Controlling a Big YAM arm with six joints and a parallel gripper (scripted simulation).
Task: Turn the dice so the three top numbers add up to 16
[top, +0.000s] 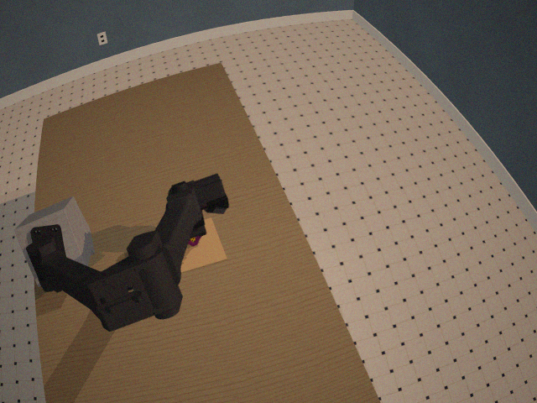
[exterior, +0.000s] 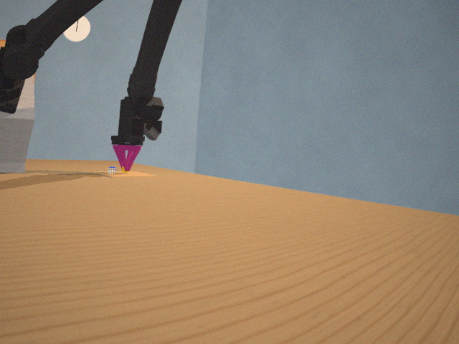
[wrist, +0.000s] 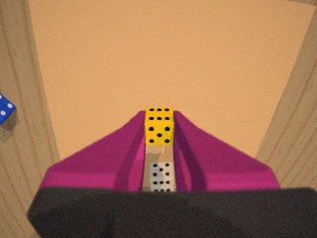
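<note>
The yellow die lies right at my hand. Round my hand: mat (20 mm below); white die (50 mm behind, 10 mm to the right, 10 mm below); blue die (10 mm behind, 100 mm to the left, 10 mm below).
</note>
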